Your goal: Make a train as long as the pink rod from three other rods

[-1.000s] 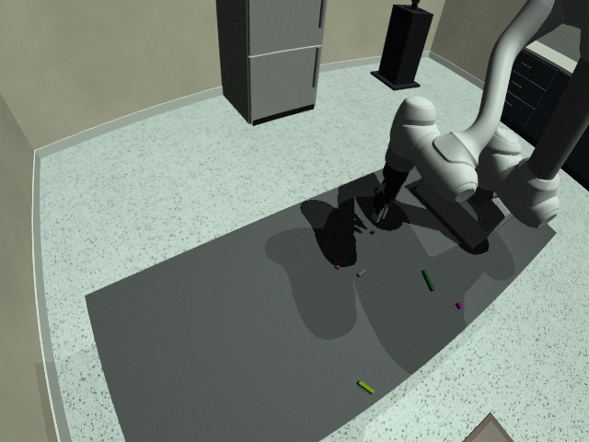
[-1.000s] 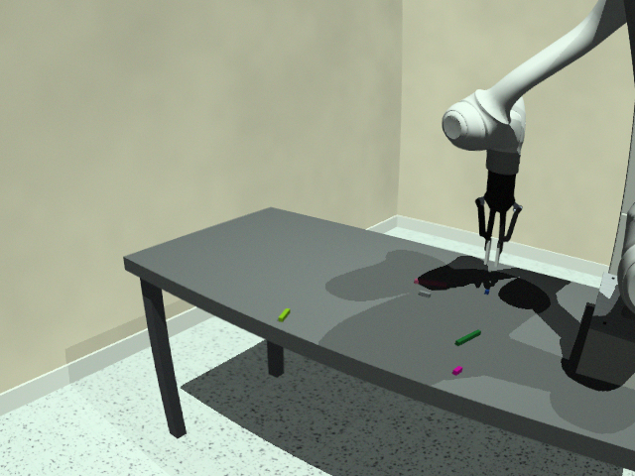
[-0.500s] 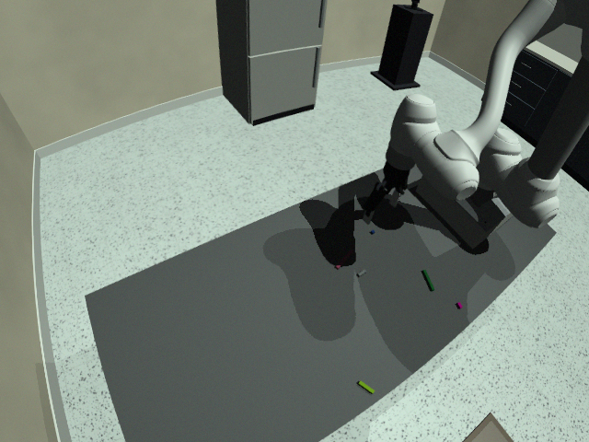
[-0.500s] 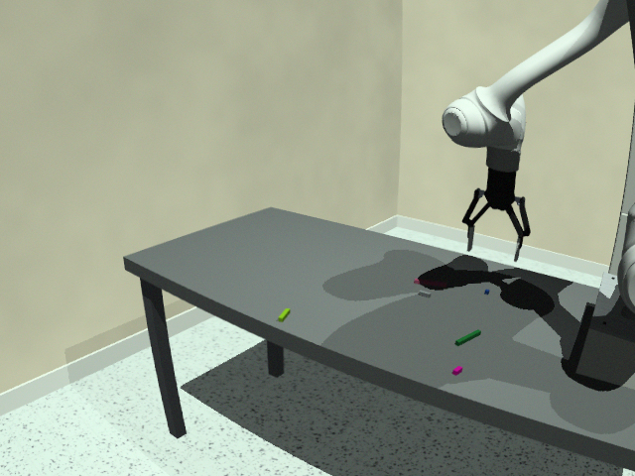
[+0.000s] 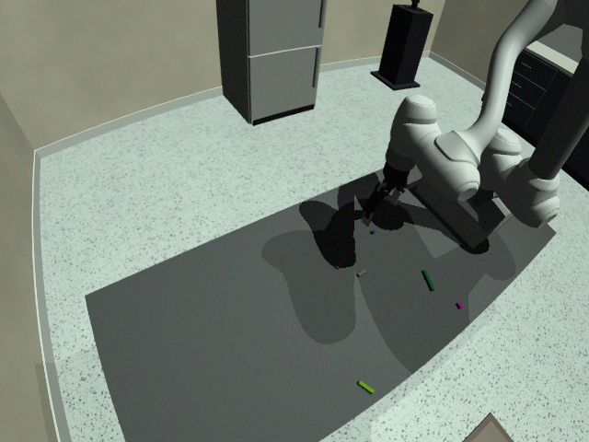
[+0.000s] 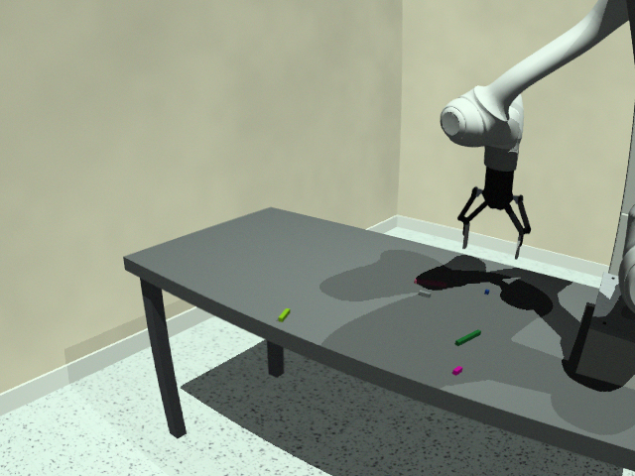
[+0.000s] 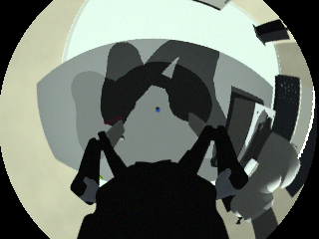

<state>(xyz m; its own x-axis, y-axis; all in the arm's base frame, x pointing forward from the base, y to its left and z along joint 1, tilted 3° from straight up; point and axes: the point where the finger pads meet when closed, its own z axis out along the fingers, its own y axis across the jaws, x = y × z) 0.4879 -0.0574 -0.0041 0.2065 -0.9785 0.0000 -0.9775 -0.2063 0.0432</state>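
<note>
Right now the grey rod is 130 mm ahead of my hand, 120 mm to the left of it and 120 mm below it. Also, from my hand: blue rod (10 mm behind, 120 mm below); then pink rod (150 mm ahead, 50 mm to the left, 120 mm below); then green rod (70 mm behind, 260 mm to the left, 120 mm below).
</note>
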